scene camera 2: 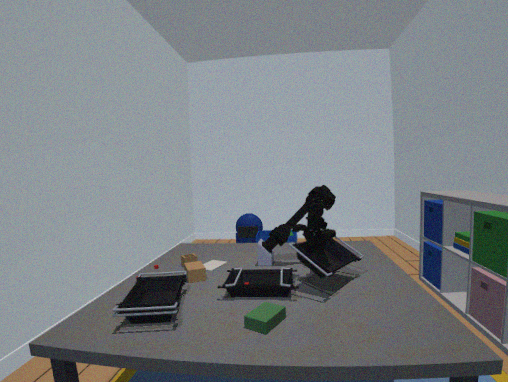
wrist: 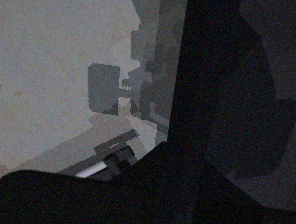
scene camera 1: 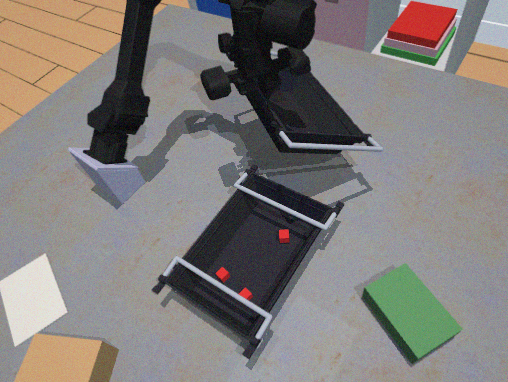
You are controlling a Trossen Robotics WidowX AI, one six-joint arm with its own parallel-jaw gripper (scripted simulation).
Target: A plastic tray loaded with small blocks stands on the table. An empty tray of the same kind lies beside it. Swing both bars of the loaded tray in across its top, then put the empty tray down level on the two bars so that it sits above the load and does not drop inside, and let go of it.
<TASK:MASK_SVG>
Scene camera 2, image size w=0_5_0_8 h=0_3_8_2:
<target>tray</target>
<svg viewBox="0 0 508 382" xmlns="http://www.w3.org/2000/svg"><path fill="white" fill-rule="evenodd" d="M364 257L364 255L346 244L338 236L335 237L361 257L350 252L333 238L320 237L314 250L312 250L311 240L298 244L296 242L289 244L292 249L297 251L298 260L321 278L325 276L330 277L336 273L336 270L353 261L360 261Z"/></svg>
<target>green block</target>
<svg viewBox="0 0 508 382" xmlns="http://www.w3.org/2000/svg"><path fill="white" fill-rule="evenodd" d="M285 306L267 302L260 304L244 316L244 328L267 335L268 332L286 318Z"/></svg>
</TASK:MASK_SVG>
